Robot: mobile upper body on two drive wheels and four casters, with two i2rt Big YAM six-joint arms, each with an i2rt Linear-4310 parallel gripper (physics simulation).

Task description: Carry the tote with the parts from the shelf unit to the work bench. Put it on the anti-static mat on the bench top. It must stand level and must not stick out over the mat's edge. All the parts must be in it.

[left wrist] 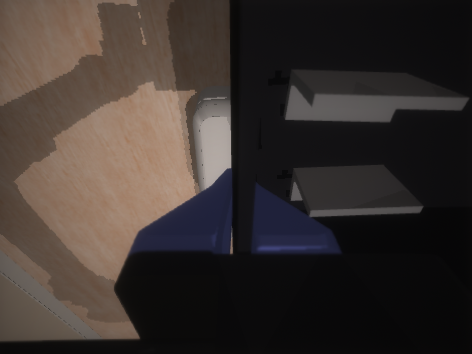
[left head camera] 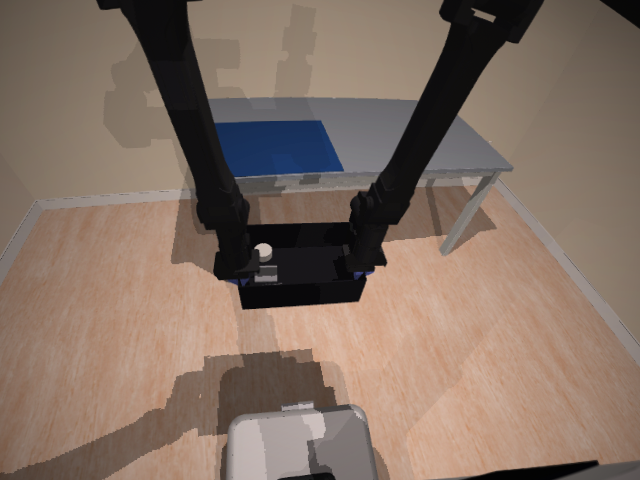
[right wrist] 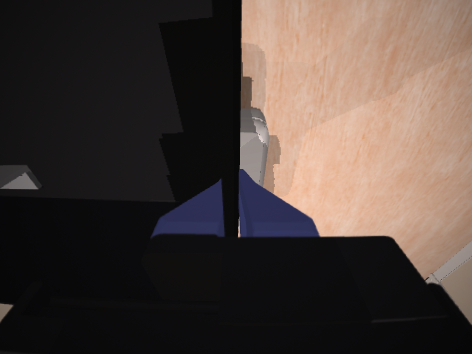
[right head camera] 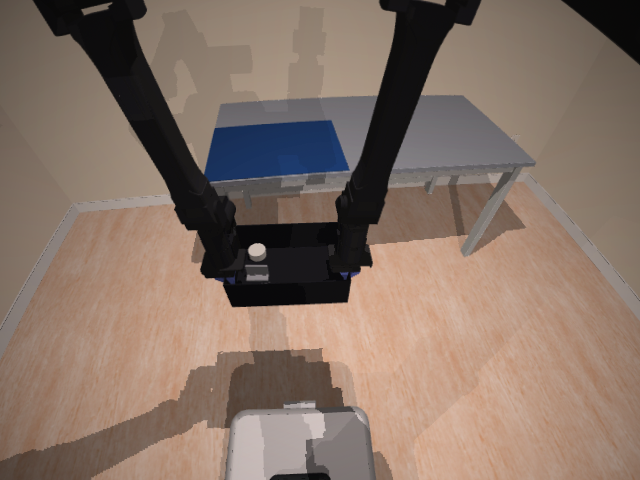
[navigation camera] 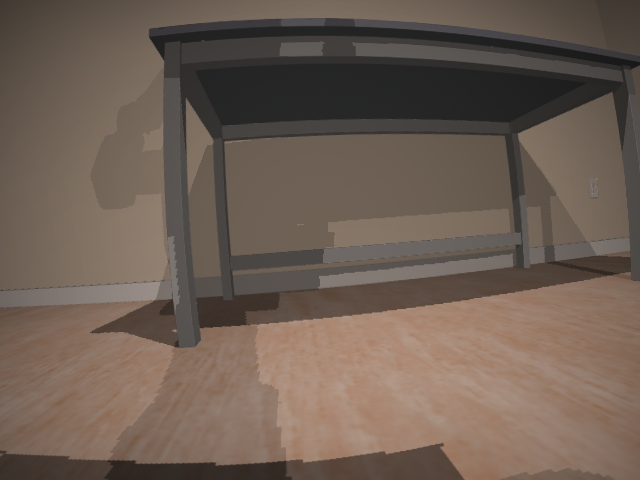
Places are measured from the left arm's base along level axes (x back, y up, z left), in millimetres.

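Where they show: left gripper, between the fingertips: (left head camera: 242, 285); right gripper, between the fingertips: (left head camera: 355, 278) (right head camera: 345, 278).
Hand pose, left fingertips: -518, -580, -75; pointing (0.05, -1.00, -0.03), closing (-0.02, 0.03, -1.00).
Note:
Things, the pixels of their centre, and the offset from my left fingertips, as dx, dy, dz. "spot": a spot on its surface instead. Level surfaces: height alone.
- black tote, middle of its body: (left head camera: 299, 263) (right head camera: 289, 262) -50, +21, -147
- work bench, height of its surface: dy -67
- white round part, middle of its body: (left head camera: 263, 252) (right head camera: 257, 252) -119, -16, -51
- grey block, middle of its body: (left wrist: 357, 108) (left head camera: 265, 274) (right head camera: 256, 273) -38, -6, -58
- blue anti-static mat, height of its surface: dy -66
- front leg, a spot on its surface: (left head camera: 468, 214) spot: -695, -432, -1226
The black tote (left head camera: 301, 267) hangs in the air over the wooden floor, in front of the work bench (left head camera: 390, 135). It also shows in the right head view (right head camera: 290, 273). A white round part (left head camera: 263, 250) and a grey block (left head camera: 267, 273) lie at its left end. The left wrist view shows two grey parts (left wrist: 350, 95) inside. My left gripper (left head camera: 239, 276) is shut on the tote's left wall, which stands between the blue fingers (left wrist: 238, 182). My right gripper (left head camera: 363, 269) is shut on the thin right wall (right wrist: 231, 179). The blue anti-static mat (left head camera: 275, 148) lies on the bench's left part, beyond the tote.
The grey bench stands against the beige wall, with a front leg (left head camera: 468, 214) at the right. The navigation view shows its frame and lower rail (navigation camera: 366, 262) close ahead. My grey base (left head camera: 299, 443) shows at the bottom. The wall's baseboard runs along the right.

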